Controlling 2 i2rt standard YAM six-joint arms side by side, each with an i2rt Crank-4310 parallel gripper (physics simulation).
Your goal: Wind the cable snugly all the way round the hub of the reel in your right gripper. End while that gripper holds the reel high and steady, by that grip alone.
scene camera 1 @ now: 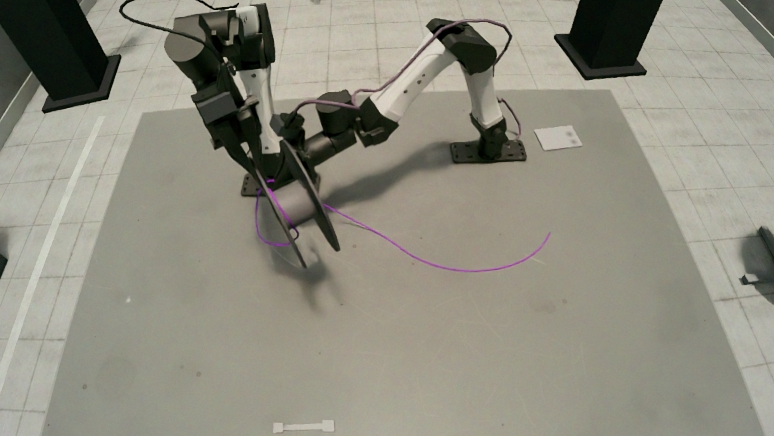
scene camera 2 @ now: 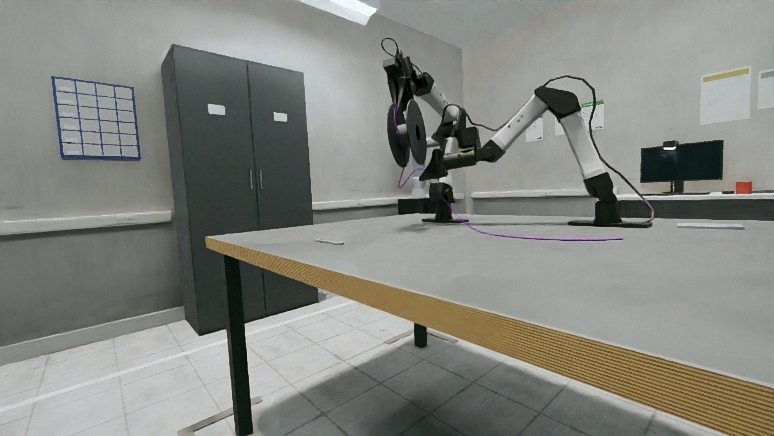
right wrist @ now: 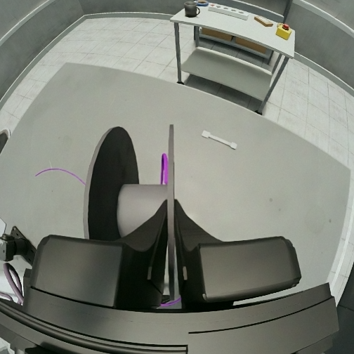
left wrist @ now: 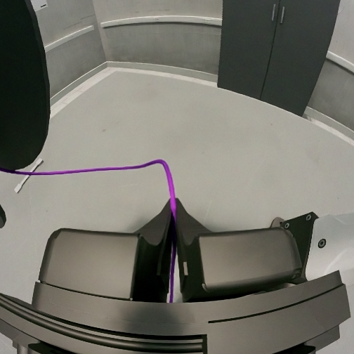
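Where they show: left gripper, between the fingertips: point(scene camera 2: 419, 179); right gripper, between the fingertips: point(scene camera 1: 264, 186) point(scene camera 2: 396, 112); left arm's base, origin of its link: point(scene camera 1: 488, 152) point(scene camera 2: 607, 225); right arm's base, origin of its link: point(scene camera 2: 444, 221).
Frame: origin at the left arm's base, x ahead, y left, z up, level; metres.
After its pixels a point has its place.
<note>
The dark reel point(scene camera 1: 326, 222) {x 0.427, y -0.383, z 0.335 m} point(scene camera 2: 413, 113) {x 0.382, y -0.404, z 0.362 m} point(left wrist: 22, 90) point(right wrist: 112, 175) has two large flanges and a grey hub point(scene camera 1: 295, 203) {x 0.388, y -0.433, z 0.334 m} point(right wrist: 142, 205). My right gripper point(scene camera 2: 399, 104) {x 0.386, y -0.472, z 0.378 m} point(right wrist: 170, 202) is shut on one flange and holds the reel above the table. The purple cable point(scene camera 1: 471, 270) {x 0.350, y -0.105, z 0.003 m} point(scene camera 2: 541, 237) {x 0.349, y -0.039, z 0.003 m} point(left wrist: 100, 170) point(right wrist: 62, 169) lies along part of the hub by the gripped flange and hangs in a slack loop below the reel. My left gripper point(scene camera 2: 423, 177) {x 0.237, y -0.527, z 0.170 m} point(left wrist: 173, 200) is shut on the cable, close beside the reel. Its tips are hidden behind the reel in scene camera 1. The cable's free end lies on the table.
A white dumbbell-shaped strip point(scene camera 1: 303, 426) {x 0.664, y -0.469, z 0.005 m} point(scene camera 2: 329, 241) {x 0.667, y -0.460, z 0.005 m} point(left wrist: 29, 176) point(right wrist: 219, 140) lies on the grey table point(scene camera 1: 406, 352) {x 0.525, y -0.264, z 0.000 m} point(scene camera 2: 541, 281) {x 0.694, y 0.113, z 0.000 m}. A white card point(scene camera 1: 555, 138) {x -0.041, y 0.202, z 0.006 m} point(scene camera 2: 710, 226) {x -0.009, y 0.218, z 0.006 m} lies near the left arm's base. A trolley point(right wrist: 177, 55) stands beyond the table in the right wrist view.
</note>
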